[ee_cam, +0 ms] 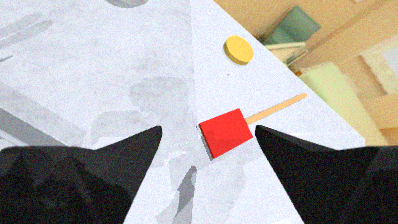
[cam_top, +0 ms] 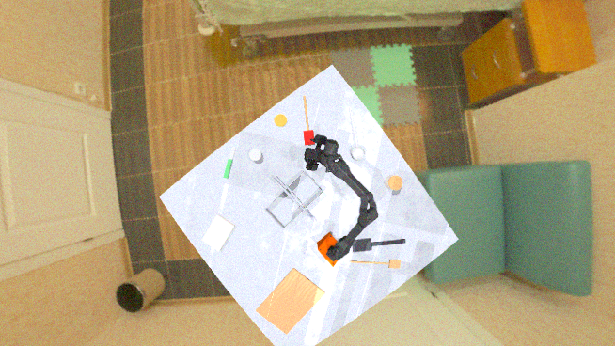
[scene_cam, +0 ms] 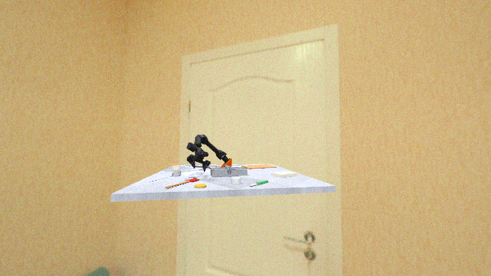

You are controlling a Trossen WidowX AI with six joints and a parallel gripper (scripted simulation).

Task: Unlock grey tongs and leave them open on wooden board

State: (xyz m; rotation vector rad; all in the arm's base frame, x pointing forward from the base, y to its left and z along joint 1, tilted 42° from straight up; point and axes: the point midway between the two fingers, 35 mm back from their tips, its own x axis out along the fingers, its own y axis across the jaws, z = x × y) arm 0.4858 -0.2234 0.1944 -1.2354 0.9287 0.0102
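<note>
The grey roasting tin lies 160 mm behind my gripper tip, 250 mm to the left of it and 40 mm below it. Also, from my gripper tip: yellow disc 220 mm ahead, 60 mm below; then black spatula 670 mm behind, 90 mm to the left, 70 mm below; then red spatula 100 mm ahead, 90 mm to the right, 60 mm below.
</note>
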